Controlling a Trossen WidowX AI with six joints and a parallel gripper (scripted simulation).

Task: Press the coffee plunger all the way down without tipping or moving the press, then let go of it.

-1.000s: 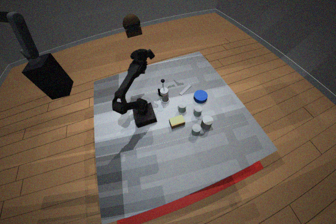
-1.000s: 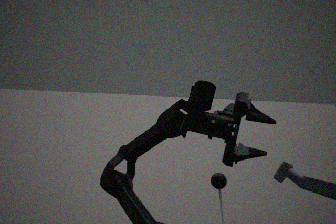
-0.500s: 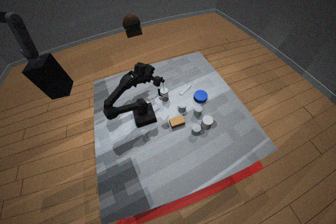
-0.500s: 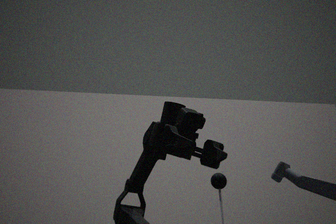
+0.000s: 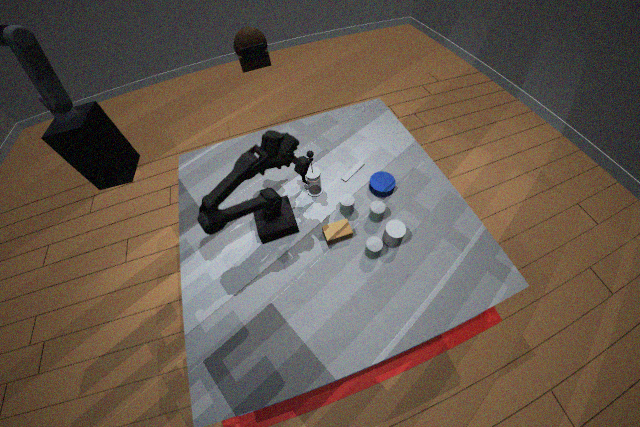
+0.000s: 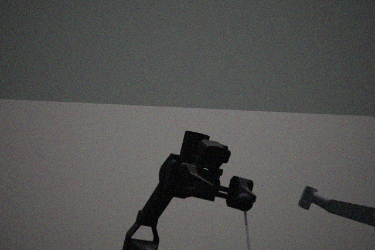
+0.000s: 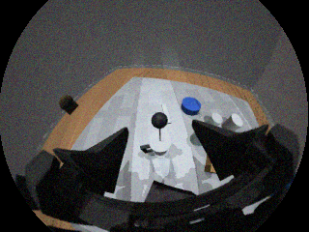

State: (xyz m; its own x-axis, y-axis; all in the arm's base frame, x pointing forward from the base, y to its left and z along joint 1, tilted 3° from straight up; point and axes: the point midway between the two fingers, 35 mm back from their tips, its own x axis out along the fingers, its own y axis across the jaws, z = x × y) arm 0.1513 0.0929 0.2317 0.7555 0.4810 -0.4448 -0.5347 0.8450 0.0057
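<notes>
Now: the coffee press 150 mm below my gripper tip, 20 mm to the left of it and 10 mm ahead of it. Also, from my gripper tip: tan box 250 mm below, 240 mm to the right, 60 mm ahead; then blue round lid 330 mm ahead, 250 mm below, 50 mm to the right.
</notes>
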